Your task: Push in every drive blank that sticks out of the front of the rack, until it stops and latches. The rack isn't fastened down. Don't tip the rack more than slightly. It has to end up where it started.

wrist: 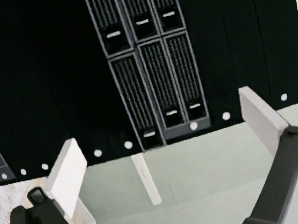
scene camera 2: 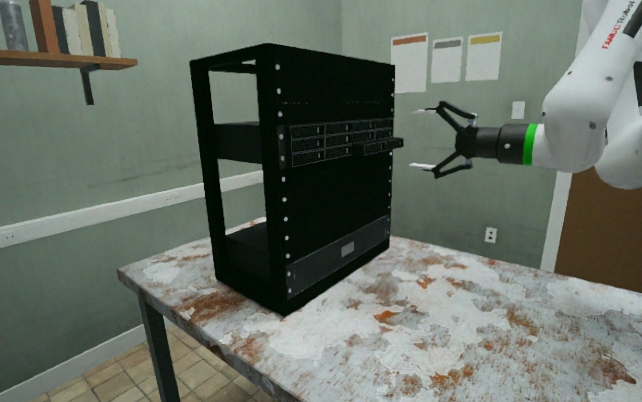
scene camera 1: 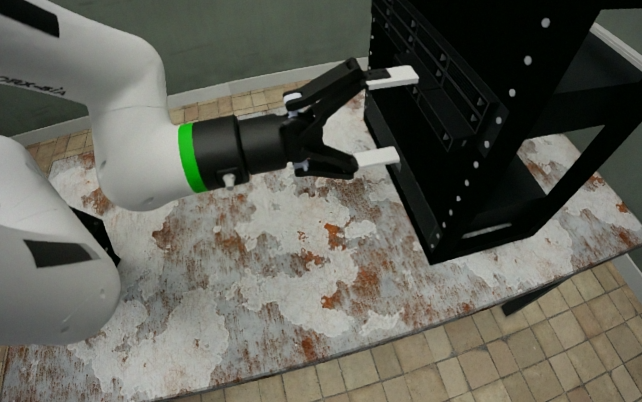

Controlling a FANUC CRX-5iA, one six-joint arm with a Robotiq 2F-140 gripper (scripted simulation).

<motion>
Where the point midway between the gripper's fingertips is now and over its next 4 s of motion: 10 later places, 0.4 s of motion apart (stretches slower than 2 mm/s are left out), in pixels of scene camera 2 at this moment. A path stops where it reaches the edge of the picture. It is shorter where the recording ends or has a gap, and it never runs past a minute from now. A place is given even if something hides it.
The gripper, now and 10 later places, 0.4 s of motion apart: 412,139; 406,138; 404,138; 402,140; 395,146; 391,149; 380,148; 375,148; 373,148; 371,147; 370,147
</motion>
